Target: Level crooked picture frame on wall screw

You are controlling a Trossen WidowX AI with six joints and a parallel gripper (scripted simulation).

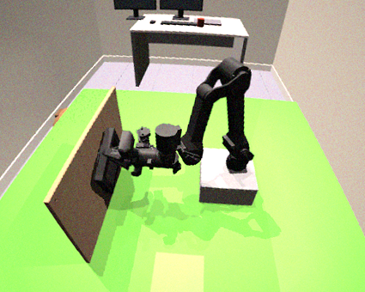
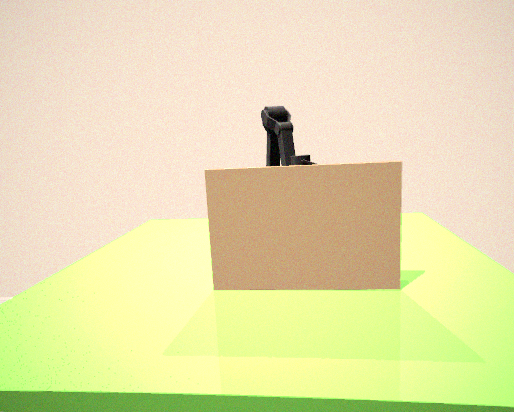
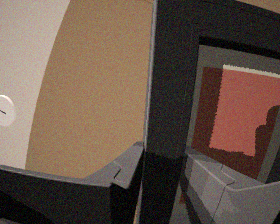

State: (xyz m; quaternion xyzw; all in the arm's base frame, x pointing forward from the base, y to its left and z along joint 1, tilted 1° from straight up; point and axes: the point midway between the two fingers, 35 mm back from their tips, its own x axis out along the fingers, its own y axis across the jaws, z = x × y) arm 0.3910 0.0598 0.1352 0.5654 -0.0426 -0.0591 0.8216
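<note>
The picture frame lies 2 cm to the right of my gripper tip and 5 cm below it. Also, from my gripper tip: tan wall board (2 cm ahead, 7 cm below).
</note>
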